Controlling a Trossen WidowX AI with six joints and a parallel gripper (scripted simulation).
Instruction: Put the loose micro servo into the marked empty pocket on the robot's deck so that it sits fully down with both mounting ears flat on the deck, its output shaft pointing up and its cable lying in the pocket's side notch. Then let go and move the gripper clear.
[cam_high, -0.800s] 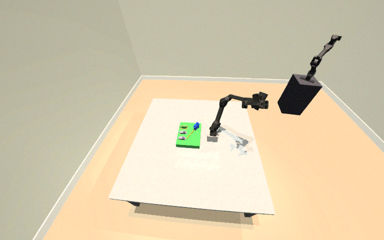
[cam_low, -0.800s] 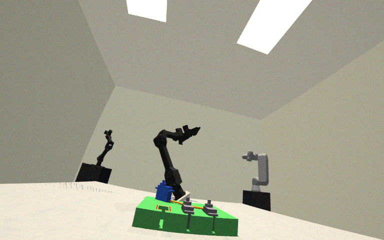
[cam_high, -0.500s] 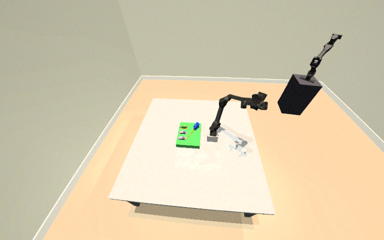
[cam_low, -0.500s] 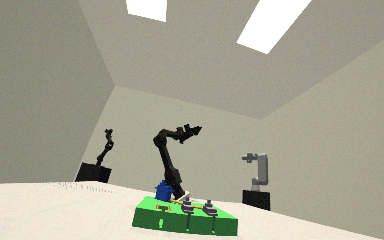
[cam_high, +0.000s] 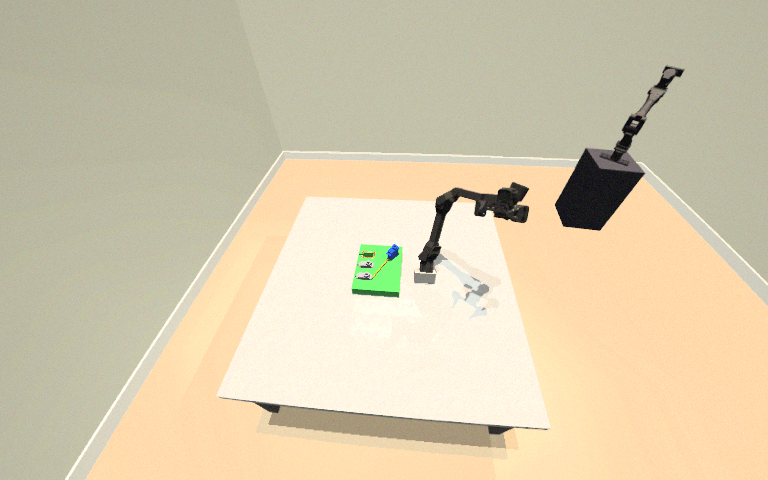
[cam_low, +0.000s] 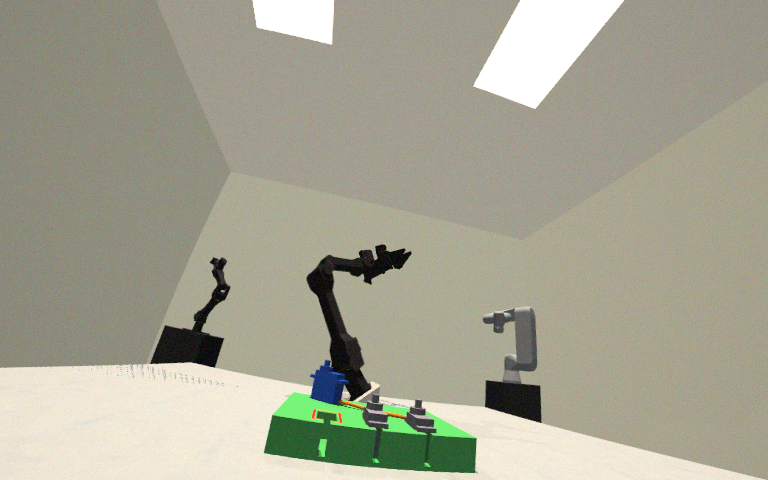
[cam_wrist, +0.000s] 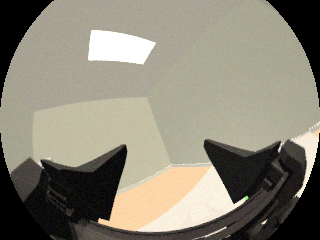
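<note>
My gripper tip is 40 cm short of the green deck, 10 cm to the left of it and 55 cm above it.
</note>
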